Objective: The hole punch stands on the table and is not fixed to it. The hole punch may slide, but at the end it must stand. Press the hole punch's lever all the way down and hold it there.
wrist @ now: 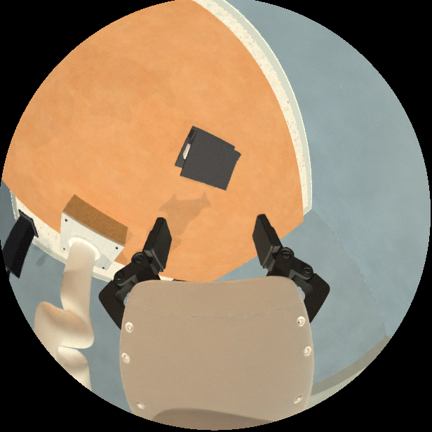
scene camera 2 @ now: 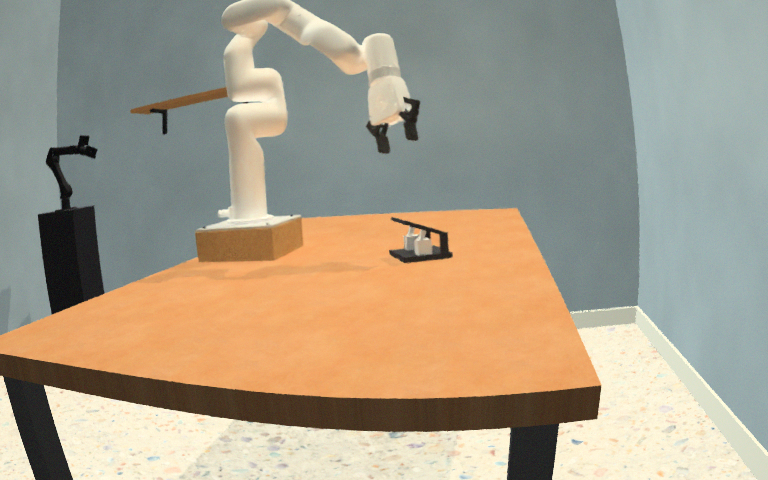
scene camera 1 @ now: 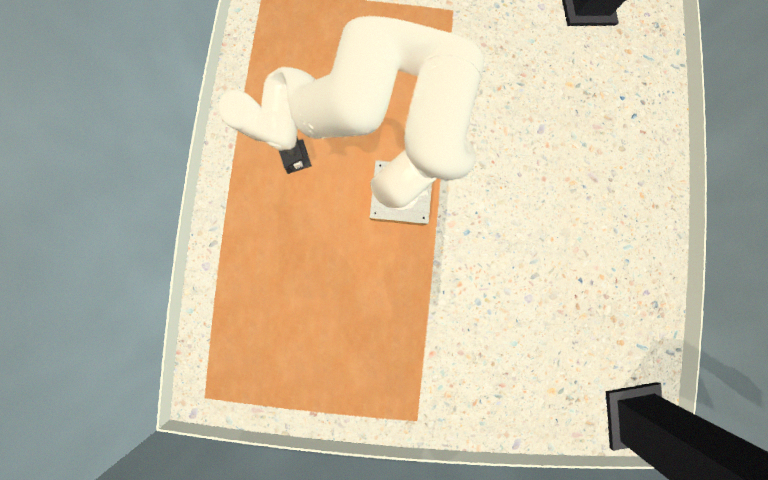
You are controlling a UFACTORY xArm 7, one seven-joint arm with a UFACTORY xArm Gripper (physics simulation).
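Where they show: gripper, fingertip midpoint: (scene camera 2: pixel 398 146); arm's base at its link origin: (scene camera 2: pixel 250 221).
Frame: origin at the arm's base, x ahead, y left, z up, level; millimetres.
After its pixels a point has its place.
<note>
The black hole punch (scene camera 1: pixel 293 156) {x 400, y -187, z -10 mm} (scene camera 2: pixel 420 255) {x 411, y -275, z -71 mm} (wrist: pixel 210 159) stands upright on the table. It has a flat base and two whitish blocks under the lever. Its black lever (scene camera 2: pixel 417 225) {x 409, y -274, z -9 mm} is raised and slopes, with its low end at the upright post on the right in the scene camera 2 view. My gripper (scene camera 2: pixel 398 144) {x 386, y -173, z 156 mm} (wrist: pixel 211 226) is open and empty, high above the table and over the area of the hole punch. In the wrist view the hole punch lies ahead of the fingertips, apart from them. In the scene camera 1 view the arm hides the gripper and covers one end of the hole punch.
The arm's base plate (scene camera 1: pixel 399 215) {x 16, y 82, z 0 mm} sits on a wooden block (scene camera 2: pixel 237 244) {x -11, y -119, z -42 mm} on the orange table (scene camera 1: pixel 317 316) {x 378, y 447, z -83 mm} (scene camera 2: pixel 317 339) {x 245, y -778, z -83 mm} (wrist: pixel 115 150). Behind are a wall shelf (scene camera 2: pixel 186 100) and a black pedestal (scene camera 2: pixel 70 254) with a small black arm (scene camera 2: pixel 62 172), off the table.
</note>
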